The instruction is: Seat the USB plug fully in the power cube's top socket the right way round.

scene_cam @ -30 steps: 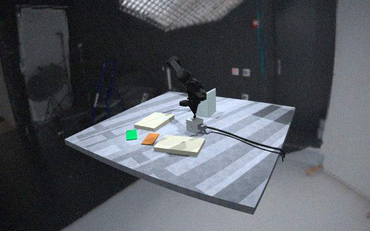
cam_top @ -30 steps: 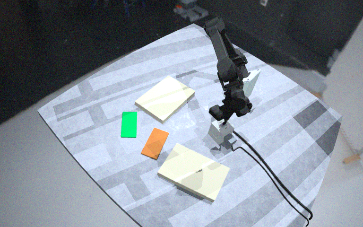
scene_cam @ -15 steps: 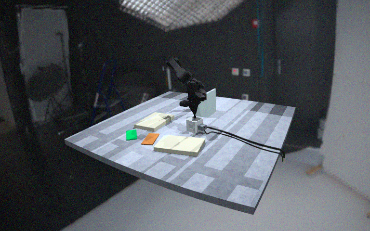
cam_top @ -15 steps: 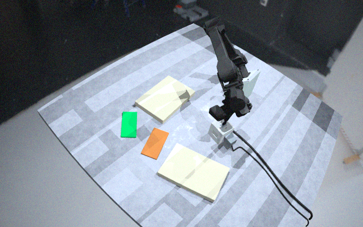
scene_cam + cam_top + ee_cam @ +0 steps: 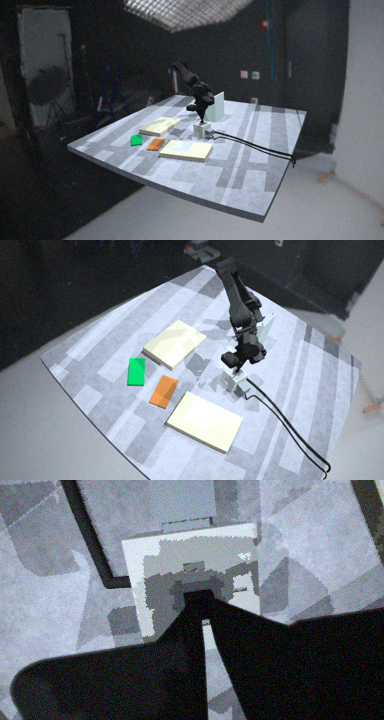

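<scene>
The dark USB plug is 20 mm below my gripper tip. Round my gripper tip: USB socket 40 mm below; then orange card 210 mm ahead, 210 mm to the right, 100 mm below; then green card 200 mm ahead, 360 mm to the right, 100 mm below.
</scene>
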